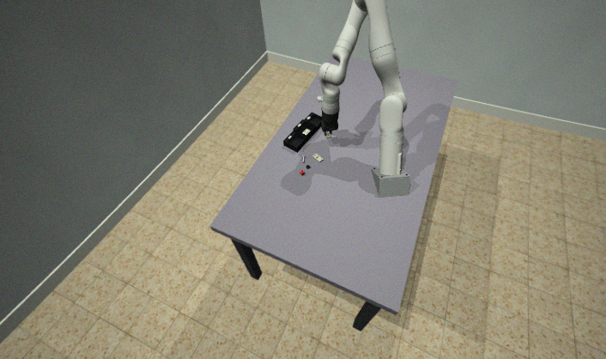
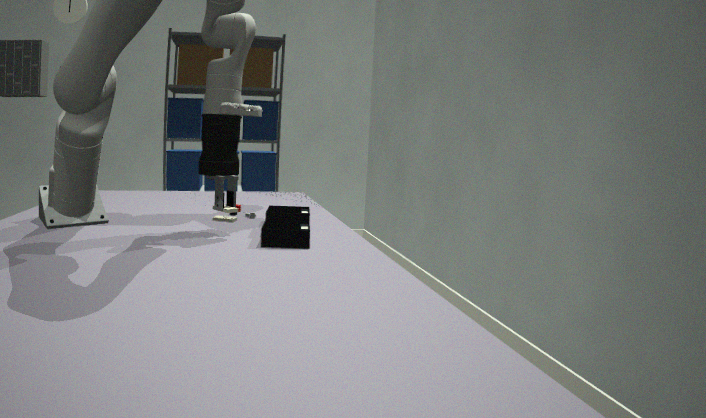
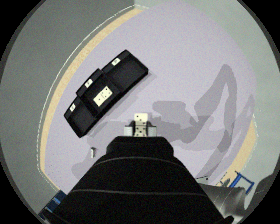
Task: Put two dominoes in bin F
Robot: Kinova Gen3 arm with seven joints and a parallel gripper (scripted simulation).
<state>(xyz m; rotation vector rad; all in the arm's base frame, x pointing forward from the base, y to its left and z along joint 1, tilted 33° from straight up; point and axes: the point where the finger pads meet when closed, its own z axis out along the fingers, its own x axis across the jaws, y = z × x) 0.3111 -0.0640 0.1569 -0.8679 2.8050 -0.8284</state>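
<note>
Right now the pale domino is 120 mm ahead of my hand, 10 mm to the right of it and 50 mm below it. Round my hand: black piece (40 mm ahead, 200 mm to the left, 60 mm below); grey bolt (70 mm ahead, 150 mm to the left, 60 mm below); red piece (50 mm ahead, 240 mm to the left, 60 mm below).
</note>
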